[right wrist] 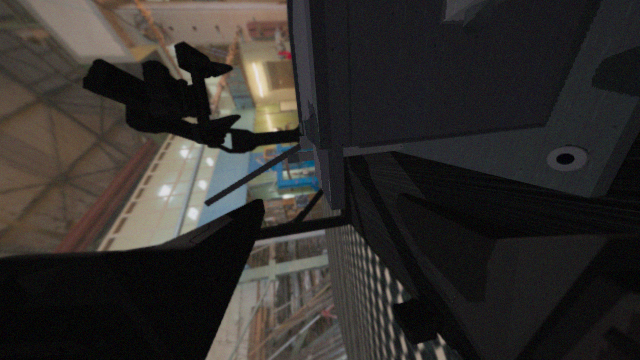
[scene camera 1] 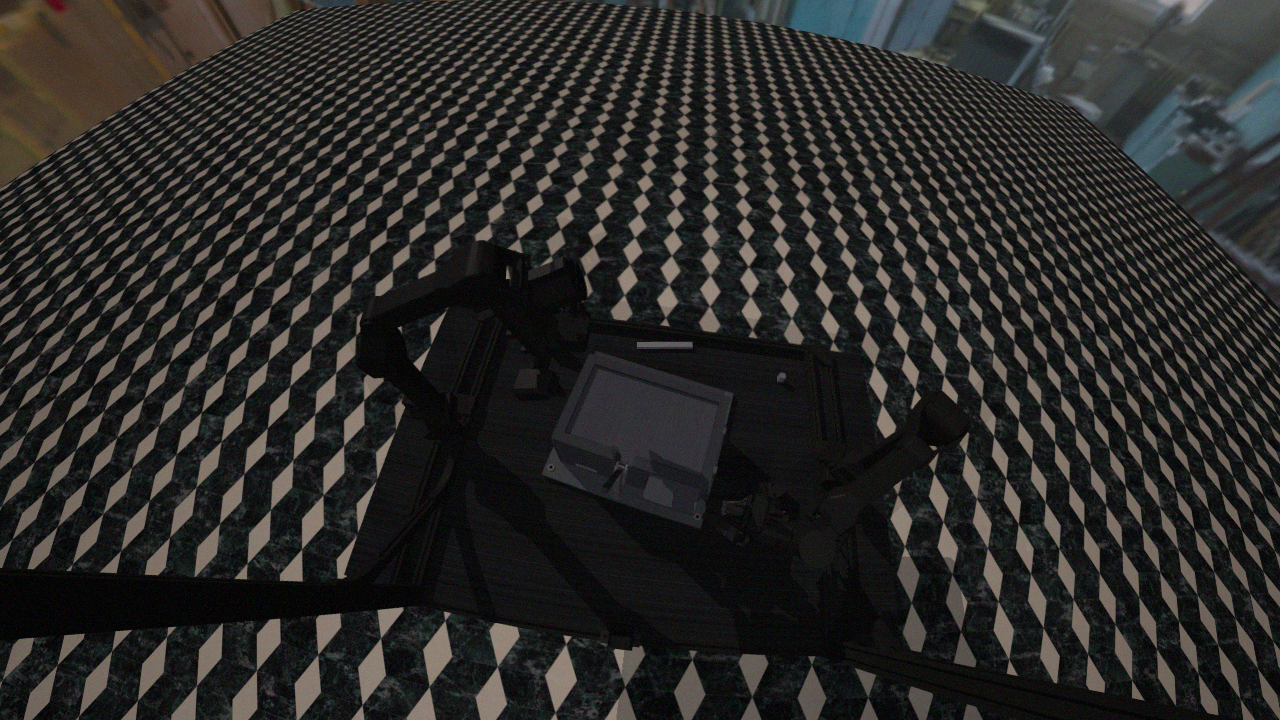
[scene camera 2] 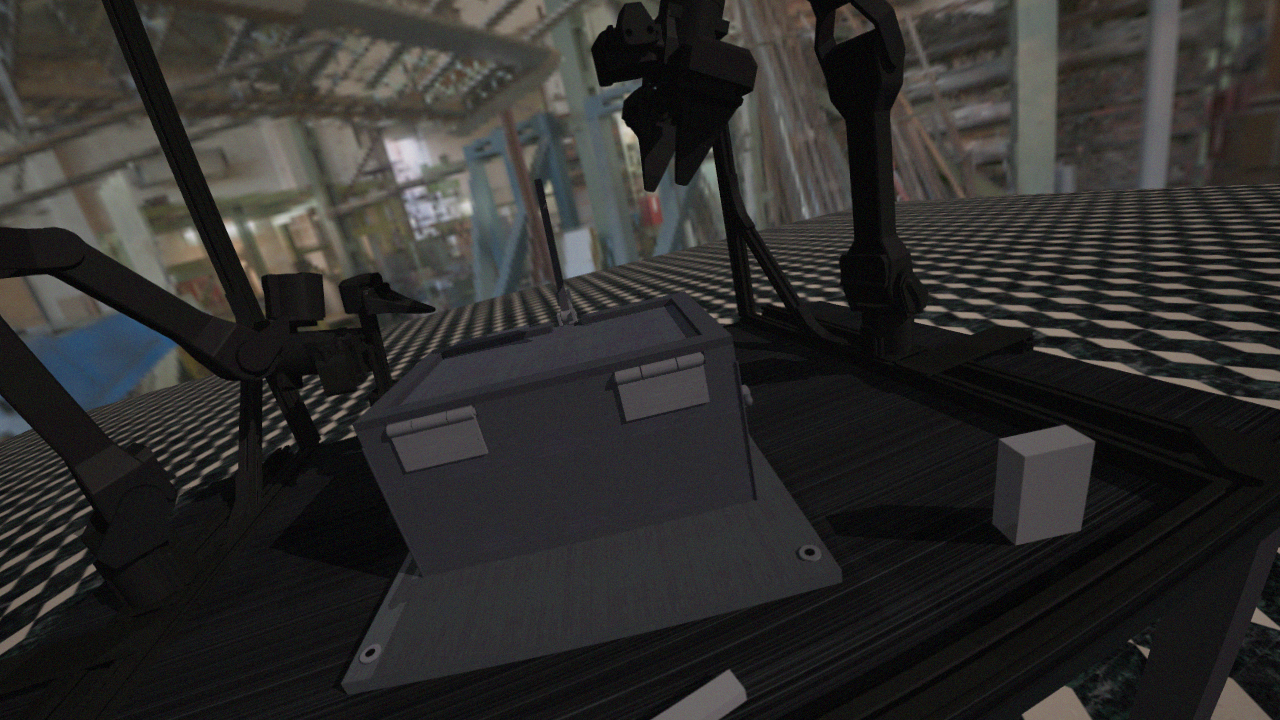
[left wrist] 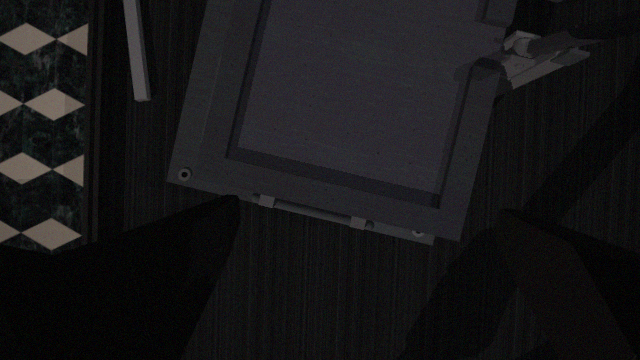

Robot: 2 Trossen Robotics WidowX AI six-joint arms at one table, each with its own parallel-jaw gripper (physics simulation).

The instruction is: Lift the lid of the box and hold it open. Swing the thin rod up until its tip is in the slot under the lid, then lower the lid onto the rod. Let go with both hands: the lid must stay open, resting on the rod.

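Frame: origin at the left arm's base, x ahead, y left, z up, level; centimetres.
Seen in the pictures: left gripper, fingertip midpoint: [right wrist: 235, 91] [scene camera 1: 569, 371] [scene camera 2: 663, 188] [left wrist: 366, 214]; right gripper, fingertip midpoint: [right wrist: 330, 202] [scene camera 1: 704, 509] [scene camera 2: 441, 344]; left arm's base at its link origin: [scene camera 1: 450, 431] [scene camera 2: 889, 350]; right arm's base at its link origin: [scene camera 1: 832, 480] [scene camera 2: 165, 589].
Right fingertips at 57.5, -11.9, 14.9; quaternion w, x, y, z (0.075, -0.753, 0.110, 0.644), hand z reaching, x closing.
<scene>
Offsets run from my right fingertips to a thing's middle, as dx, dy, dz. "spot": to the spot under its first point.
The grey box's lid {-12.8, +16.1, -1.0} [scene camera 1: 646, 402] [scene camera 2: 572, 344] [left wrist: 350, 110] is closed. In scene camera 2 two hinges are on the near wall. A thin dark rod {-16.7, +1.7, +8.6} [scene camera 2: 550, 241] [right wrist: 250, 175] rises at a slant from a bracket {spot: -15.9, +6.1, +0.8} [scene camera 2: 566, 313] at the lid's far edge; whether it joins the bracket is unclear. My left gripper [scene camera 2: 669, 183] [left wrist: 366, 214] is open and empty, high above the box's left end. My right gripper [scene camera 1: 729, 522] [scene camera 2: 411, 349] [right wrist: 330, 202] is open beside the box's right end, with the lid's corner showing between its fingers in the right wrist view; contact is unclear.
A pale block [scene camera 1: 530, 383] [scene camera 2: 1042, 483] stands beside the box. A pale bar {-9.2, +44.6, -16.3} [scene camera 1: 664, 345] [scene camera 2: 702, 698] [left wrist: 136, 55] lies behind the box in scene camera 1. A small white piece {+22.7, +38.9, -15.6} [scene camera 1: 781, 377] lies at the back right. The scene is dark.
</scene>
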